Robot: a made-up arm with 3 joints. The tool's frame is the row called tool.
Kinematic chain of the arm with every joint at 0, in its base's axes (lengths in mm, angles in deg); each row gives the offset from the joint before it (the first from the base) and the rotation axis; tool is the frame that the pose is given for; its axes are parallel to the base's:
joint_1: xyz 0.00 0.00 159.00 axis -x
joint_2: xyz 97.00 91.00 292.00 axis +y
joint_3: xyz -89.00 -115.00 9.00 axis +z
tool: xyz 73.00 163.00 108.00
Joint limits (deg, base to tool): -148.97..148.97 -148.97..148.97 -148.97..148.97
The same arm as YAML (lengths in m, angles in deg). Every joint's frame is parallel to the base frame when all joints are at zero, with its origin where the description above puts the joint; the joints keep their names.
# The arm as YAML. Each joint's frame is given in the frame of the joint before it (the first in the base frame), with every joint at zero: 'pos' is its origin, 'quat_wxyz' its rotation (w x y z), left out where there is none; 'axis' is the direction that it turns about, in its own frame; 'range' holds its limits. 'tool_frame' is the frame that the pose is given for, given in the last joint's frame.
length_unit: m
angle_unit: deg
joints:
  - joint: joint_1
    pos: [0.0, 0.0, 0.159]
    axis: [-1.0, 0.0, 0.0]
    range: [-148.97, 148.97]
  - joint: joint_2
    pos: [0.097, 0.091, 0.292]
    axis: [0.0, 1.0, 0.0]
    range: [-148.97, 148.97]
  - joint: joint_3
    pos: [-0.089, -0.115, 0.009]
    axis: [0.0, 0.0, 1.0]
    range: [-148.97, 148.97]
tool_frame:
  pos: [0.073, 0.163, 0.108]

